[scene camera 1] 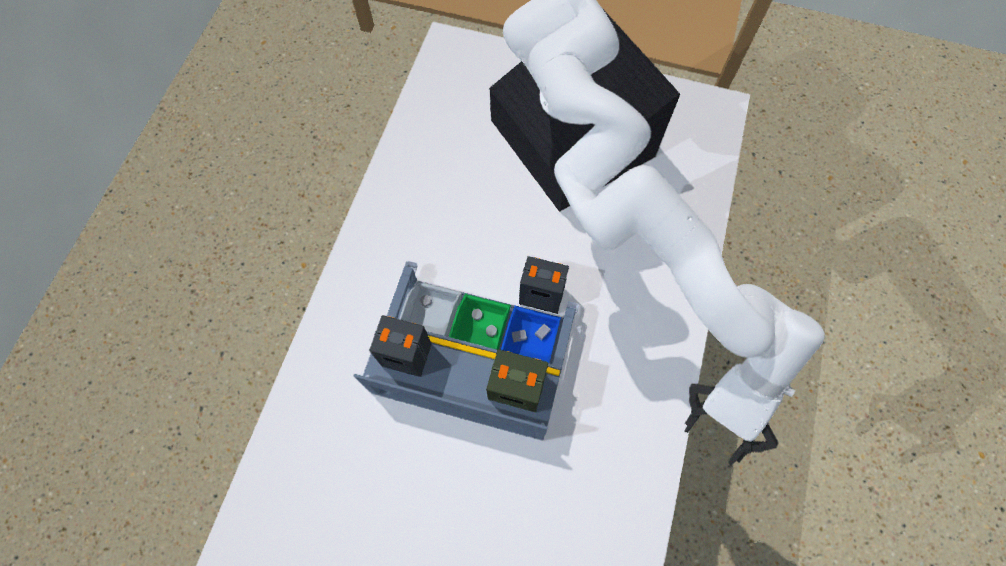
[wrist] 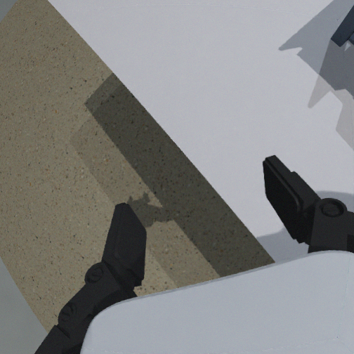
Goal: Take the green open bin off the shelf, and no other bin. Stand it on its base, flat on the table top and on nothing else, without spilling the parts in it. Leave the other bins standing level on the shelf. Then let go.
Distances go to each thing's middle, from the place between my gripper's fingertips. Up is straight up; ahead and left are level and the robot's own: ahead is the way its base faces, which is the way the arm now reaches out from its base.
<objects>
My gripper is now 360 mm to the left of the olive case (scene camera 1: 496,386), 80 mm past it and 30 mm above it. The rest, counted from my hand: blue bin (scene camera 1: 521,318) 340 mm to the right, 180 mm behind, 140 mm below; then black case (scene camera 1: 542,284) 330 mm to the right, 310 mm behind, 110 mm below; then green open bin (scene camera 1: 464,327) 450 mm to the right, 200 mm behind, 140 mm below.
</objects>
